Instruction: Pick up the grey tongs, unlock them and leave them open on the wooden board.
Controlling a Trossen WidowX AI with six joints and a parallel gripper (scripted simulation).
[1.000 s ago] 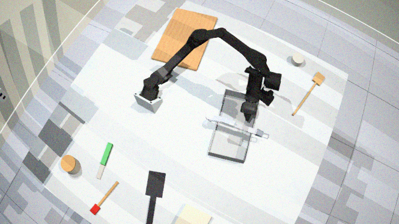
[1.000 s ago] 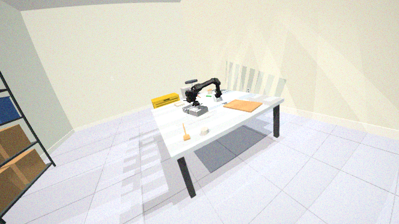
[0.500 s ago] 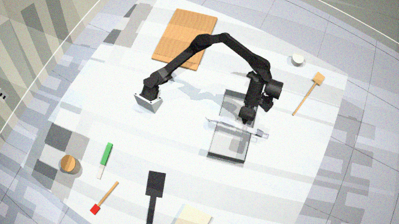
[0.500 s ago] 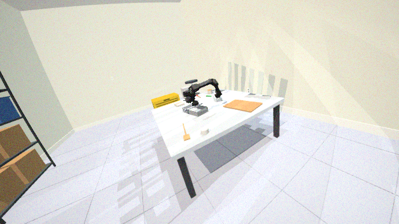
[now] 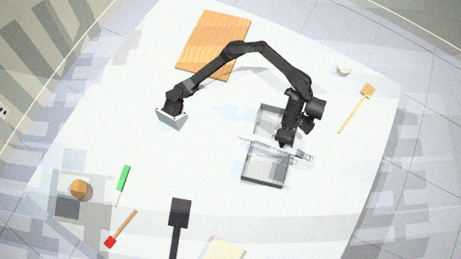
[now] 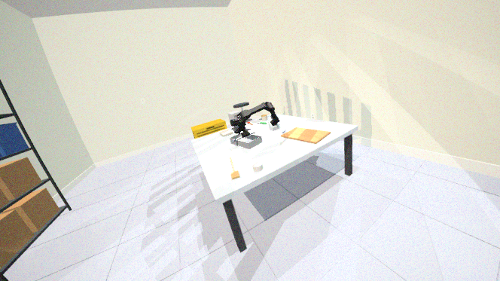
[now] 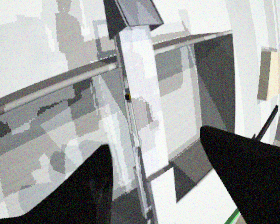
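Now: gripper tip 60 mm above the grey roasting tin, 40 mm past it and 10 mm to the left of it. Also, from my gripper tip: black spatula: 480 mm to the right, 180 mm behind, 80 mm below; white cylinder: 480 mm to the left, 100 mm ahead, 70 mm below; beige block: 500 mm to the right, 70 mm below, 20 mm ahead.
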